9 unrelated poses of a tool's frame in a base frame.
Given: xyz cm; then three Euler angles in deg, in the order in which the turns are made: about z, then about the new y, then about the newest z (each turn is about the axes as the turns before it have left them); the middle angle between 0 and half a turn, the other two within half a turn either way.
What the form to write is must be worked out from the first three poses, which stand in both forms.
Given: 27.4 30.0 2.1 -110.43 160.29 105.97
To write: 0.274 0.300 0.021 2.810 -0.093 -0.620
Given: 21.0 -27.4 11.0 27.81 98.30 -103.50
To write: 0.210 -0.274 0.110 -1.720 -0.233 -1.051
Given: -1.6 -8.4 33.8 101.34 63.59 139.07
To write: -0.016 -0.084 0.338 0.922 -0.743 -2.470
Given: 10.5 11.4 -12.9 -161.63 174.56 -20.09
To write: 0.105 0.114 -0.129 -3.109 0.089 0.673
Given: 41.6 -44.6 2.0 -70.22 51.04 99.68
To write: 0.416 -0.446 0.020 0.884 -0.131 0.452
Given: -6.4 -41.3 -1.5 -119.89 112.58 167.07
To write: -0.064 -0.413 -0.015 2.648 -1.120 -1.554
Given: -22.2 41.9 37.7 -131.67 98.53 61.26
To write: -0.222 0.419 0.377 1.740 0.496 -0.646
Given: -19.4 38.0 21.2 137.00 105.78 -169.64
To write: -0.194 0.380 0.212 -2.575 -1.243 1.799
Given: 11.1 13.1 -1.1 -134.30 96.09 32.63
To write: 0.111 0.131 -0.011 1.766 0.993 -0.609
